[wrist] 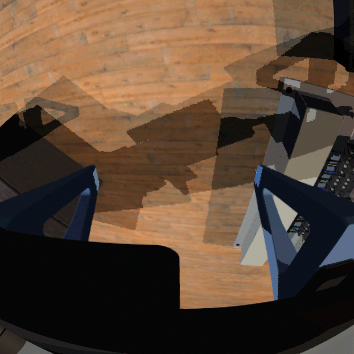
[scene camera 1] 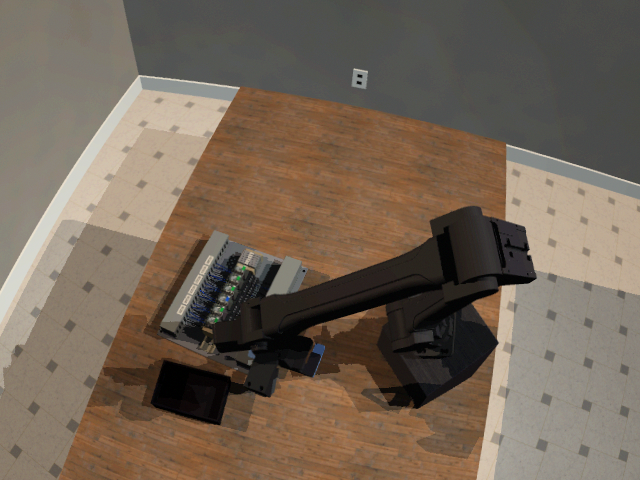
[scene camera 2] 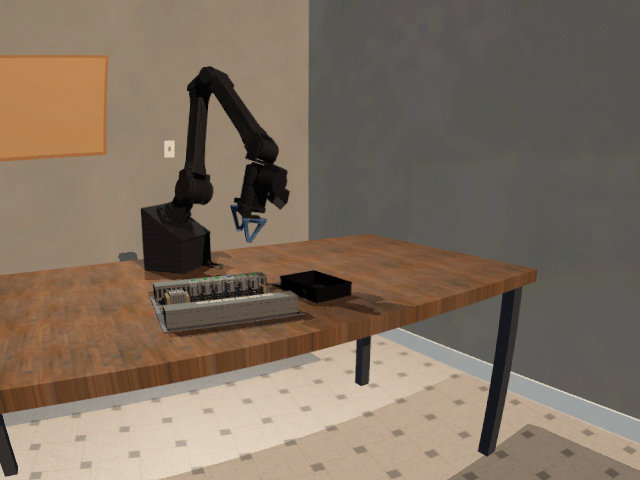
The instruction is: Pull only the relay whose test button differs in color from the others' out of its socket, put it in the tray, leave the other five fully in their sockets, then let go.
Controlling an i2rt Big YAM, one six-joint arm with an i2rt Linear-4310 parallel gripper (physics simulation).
Scene:
The gripper shows in the wrist view, in scene camera 1 and in scene camera 2 (243, 236). The same spot on the gripper: (wrist: 127, 284) is (scene camera 1: 282, 366).

